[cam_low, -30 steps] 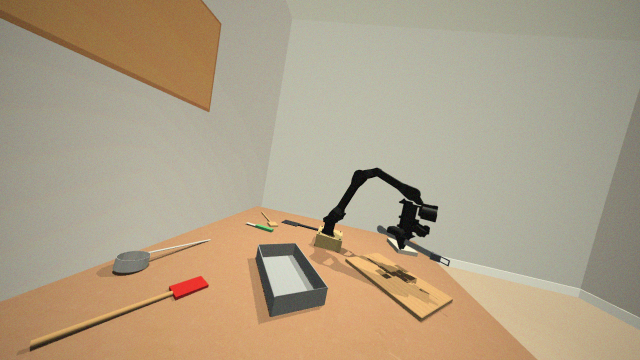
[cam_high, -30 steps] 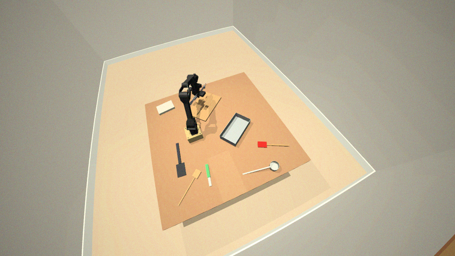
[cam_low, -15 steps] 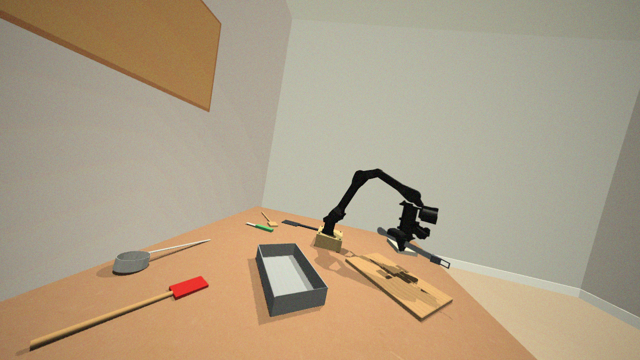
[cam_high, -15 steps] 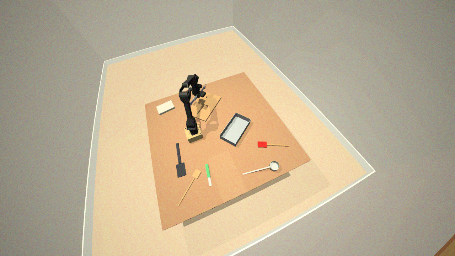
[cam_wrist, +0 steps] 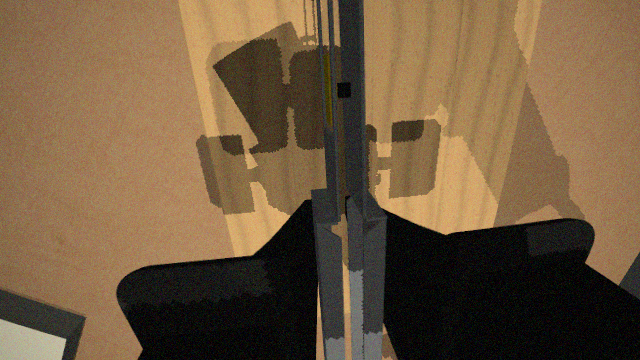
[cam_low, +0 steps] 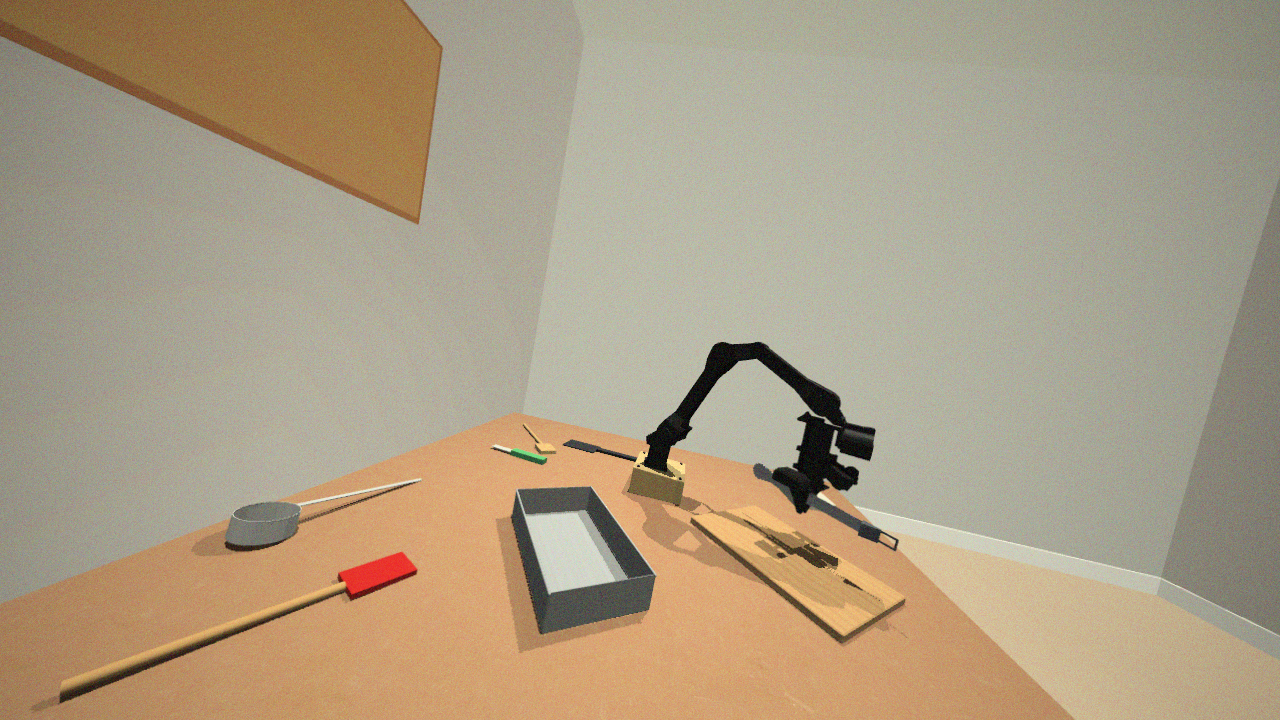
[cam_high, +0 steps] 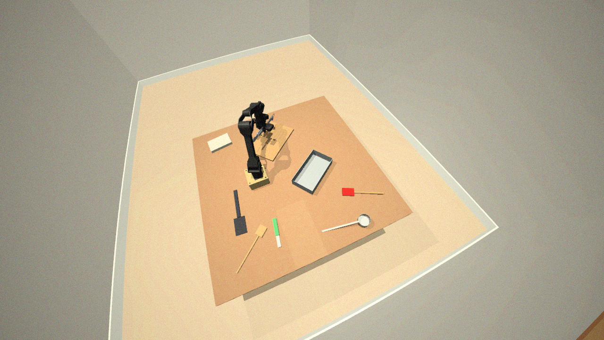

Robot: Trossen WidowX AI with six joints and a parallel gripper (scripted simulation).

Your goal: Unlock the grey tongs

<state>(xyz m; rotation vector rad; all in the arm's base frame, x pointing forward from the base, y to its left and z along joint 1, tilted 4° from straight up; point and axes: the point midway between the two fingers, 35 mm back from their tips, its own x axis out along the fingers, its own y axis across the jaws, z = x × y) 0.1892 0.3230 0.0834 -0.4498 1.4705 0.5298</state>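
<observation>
Now: the wooden board 3 cm ahead of my gripper tip, 3 cm to the right of it and 8 cm below it. Round my gripper tip: black spatula 42 cm behind, 50 cm to the right, 9 cm below; grey roasting tin 17 cm ahead, 47 cm to the right, 6 cm below; white block 36 cm behind, 17 cm to the left, 8 cm below.
</observation>
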